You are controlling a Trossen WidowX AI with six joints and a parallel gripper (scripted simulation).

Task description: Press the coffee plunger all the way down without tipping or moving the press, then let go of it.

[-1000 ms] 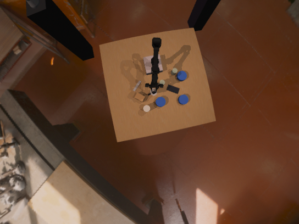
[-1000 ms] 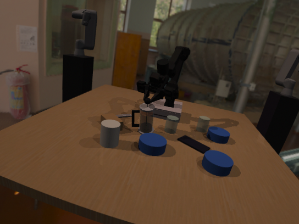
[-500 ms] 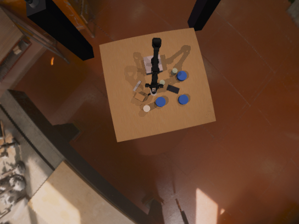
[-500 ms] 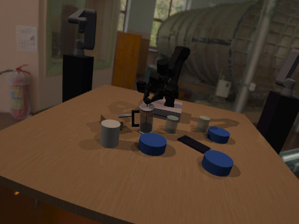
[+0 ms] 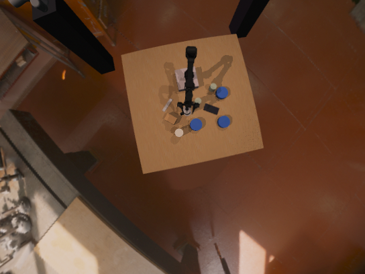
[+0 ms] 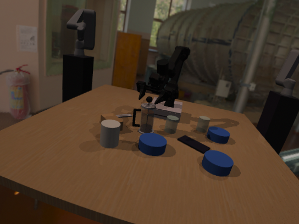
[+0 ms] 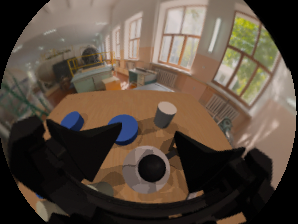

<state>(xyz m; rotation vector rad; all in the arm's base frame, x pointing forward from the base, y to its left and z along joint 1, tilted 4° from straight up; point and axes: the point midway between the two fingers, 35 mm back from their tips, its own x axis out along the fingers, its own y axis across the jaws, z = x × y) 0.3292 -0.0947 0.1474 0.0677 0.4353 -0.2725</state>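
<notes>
The coffee press lies 9 cm below my gripper tip, 4 cm behind it and 1 cm to the right of it. The rest, counted from my gripper tip: thin grey bar (17 cm below, 17 cm behind, 16 cm to the right); then brown box (16 cm to the right, 15 cm below, 2 cm behind).
</notes>
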